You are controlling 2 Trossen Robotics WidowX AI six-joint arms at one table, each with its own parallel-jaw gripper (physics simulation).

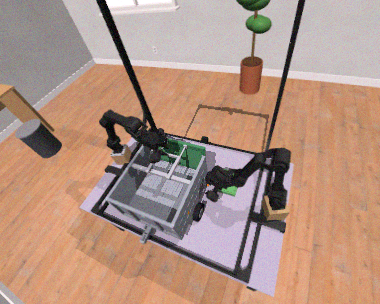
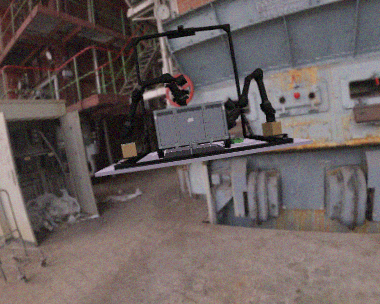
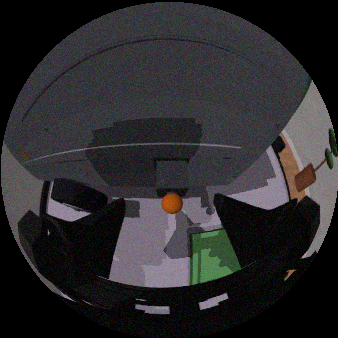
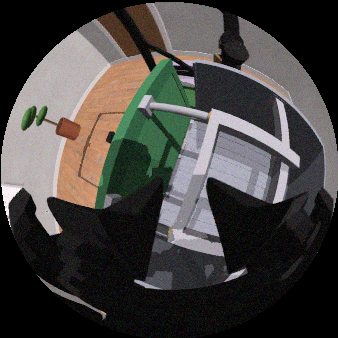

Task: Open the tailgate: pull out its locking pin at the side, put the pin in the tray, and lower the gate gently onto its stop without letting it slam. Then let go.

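Places are measured from the left arm's base along level axes (x left, y back, z up), in centimetres.
Pixels of known places: left gripper, between the fingertips: [image 1: 207,186] [image 3: 169,201]; right gripper, between the fingertips: [image 1: 167,151] [image 4: 184,182]; left arm's base, origin of its link: [image 1: 276,203] [image 2: 271,122]; right arm's base, origin of its link: [image 1: 118,149] [image 2: 127,143] [image 4: 137,283].
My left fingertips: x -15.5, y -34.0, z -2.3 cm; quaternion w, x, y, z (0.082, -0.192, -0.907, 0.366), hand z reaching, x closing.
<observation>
For each thing: its top centre in the pictures, then the offset to it from my left fingertips. "*": a spot on its surface instead. Level surfaces: height alone.
- green tailgate, a spot on its surface: [image 4: 170,92] [image 1: 196,153] * dy -3.4, dx -13.6, dz +14.3 cm
- grey trailer, centre of its top: [image 4: 295,210] [image 1: 155,177] [image 2: 187,107] dy -24.7, dx +1.8, dz +19.7 cm
- green tray, centre of its top: [image 3: 235,255] [image 4: 195,95] [image 1: 229,181] dy +13.5, dx -5.9, dz -7.1 cm
- light rod, centre of its top: [image 4: 207,111] dy -12.1, dx -9.9, dz +19.7 cm
- black wheel, centre of its top: [image 3: 56,187] [image 1: 197,208] dy -6.5, dx +12.7, dz +1.1 cm
- lilac table top, height of its surface: dz -9.3 cm
The green tailgate [image 1: 195,156] [image 4: 170,92] leans outward at the far end of the grey trailer [image 1: 190,202] [image 2: 190,131] [image 3: 150,90]. The pin's round orange knob [image 3: 172,203] sits at a dark block low on the trailer's side. My left gripper [image 3: 169,201] is open, its fingertips on either side of the knob and not closed on it. The green tray [image 1: 230,190] [image 3: 202,265] lies on the table near it. My right gripper [image 4: 184,182] is partly open with nothing between its fingers, above the trailer's gate end; whether a finger touches the gate is unclear.
Pale bars [image 4: 202,157] cross the trailer's open top, and a light rod [image 4: 180,110] runs to the gate. A black wheel [image 1: 199,212] stands below the trailer's side. Black frame rails [image 1: 177,256] edge the lilac table top [image 1: 220,250]. A potted plant [image 1: 251,76] stands beyond.
</observation>
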